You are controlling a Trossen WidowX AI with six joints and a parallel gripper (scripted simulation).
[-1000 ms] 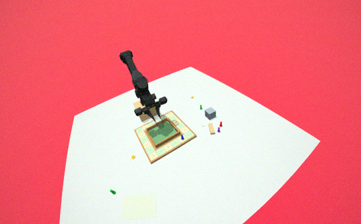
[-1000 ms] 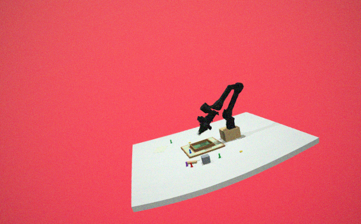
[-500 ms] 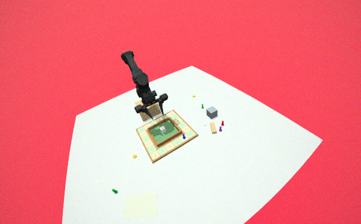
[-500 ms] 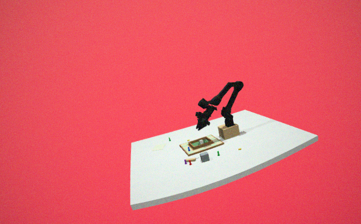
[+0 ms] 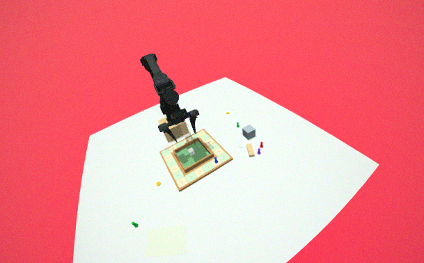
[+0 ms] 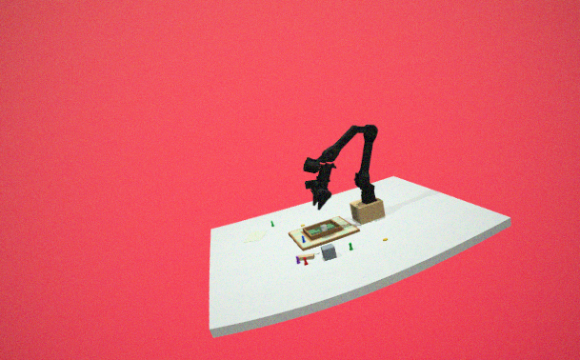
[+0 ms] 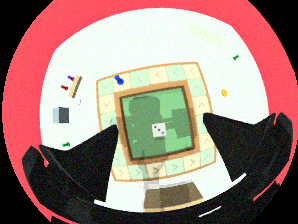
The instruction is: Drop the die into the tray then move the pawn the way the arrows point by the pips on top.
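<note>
The blue pawn is 11 cm below my gripper tip, 11 cm ahead of it and 7 cm to the left of it. Also, from my gripper tip: tan block: 24 cm to the left, 15 cm ahead, 13 cm below; white die: 11 cm below, 2 cm behind; green dice tray: 13 cm below.
</note>
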